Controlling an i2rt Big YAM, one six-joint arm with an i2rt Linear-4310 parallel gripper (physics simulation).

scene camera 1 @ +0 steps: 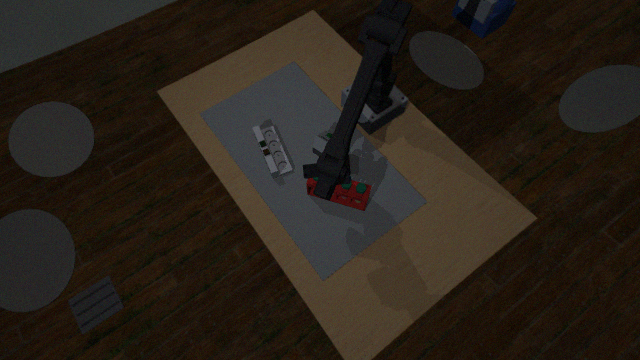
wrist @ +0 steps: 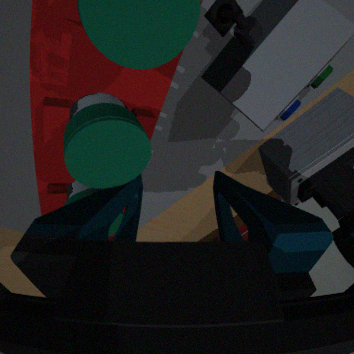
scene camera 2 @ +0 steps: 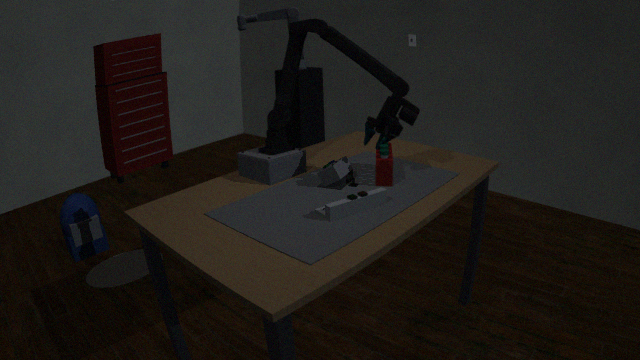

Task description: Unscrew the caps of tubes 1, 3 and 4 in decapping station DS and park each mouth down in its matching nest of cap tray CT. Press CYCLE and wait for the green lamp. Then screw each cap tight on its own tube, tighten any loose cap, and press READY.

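Where they show: gripper, fingertip midpoint: (wrist: 177,178) (scene camera 2: 370,146); arm's base at its link origin: (scene camera 1: 375,99) (wrist: 323,173) (scene camera 2: 276,150).
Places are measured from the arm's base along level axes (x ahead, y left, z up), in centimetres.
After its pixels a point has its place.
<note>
Decapping station DS is the red rack (scene camera 1: 366,198) {x 30.2, y 31.0, z 1.0 cm} (scene camera 2: 384,172) {x 40.8, y 12.2, z -3.5 cm} (wrist: 47,145) {x 37.3, y 21.1, z 1.8 cm}, upright on the mat. Green caps (scene camera 1: 361,188) (scene camera 2: 384,149) {x 38.8, y 15.0, z 3.7 cm} (wrist: 140,30) {x 38.6, y 15.2, z 3.5 cm} sit on its tubes. In the wrist view, a second cap (wrist: 107,152) {x 36.2, y 18.8, z 3.8 cm} stands left of the fingers, and another is partly hidden behind the left finger. My gripper (scene camera 2: 375,143) {x 30.2, y 18.3, z 2.4 cm} (wrist: 177,178) {x 30.2, y 18.3, z 2.4 cm} is partly open and empty, above and beside the rack's cap row; the arm hides its fingers in scene camera 1. Cap tray CT (scene camera 1: 258,132) {x 44.1, y -17.2, z -4.1 cm} (scene camera 2: 345,207) {x 46.1, y -15.3, z -5.6 cm} is white with round nests; no green cap shows there. Cap numbers are unreadable.
A grey box (scene camera 1: 319,143) {x 28.8, y 2.1, z -2.1 cm} (scene camera 2: 336,175) {x 29.5, y 0.0, z -3.6 cm} (wrist: 295,50) {x 28.2, y 4.5, z -2.4 cm} stands between rack and arm base (scene camera 1: 382,117) {x 2.3, y 7.5, z -1.8 cm} (scene camera 2: 270,167) {x 8.0, y -10.5, z -2.2 cm}. It carries a green button (wrist: 322,76) {x 24.4, y 2.3, z -1.3 cm} and a blue button (wrist: 290,110) {x 23.0, y 6.5, z -1.3 cm}; their labels are unreadable. A grey mat (scene camera 1: 310,240) {x 52.7, y 29.0, z -8.6 cm} (scene camera 2: 295,245) {x 47.6, y -37.6, z -8.5 cm} lies on the wooden table (scene camera 1: 450,235) {x 12.3, y 56.5, z -8.9 cm} (scene camera 2: 225,260) {x 39.7, y -55.6, z -8.9 cm}.
</note>
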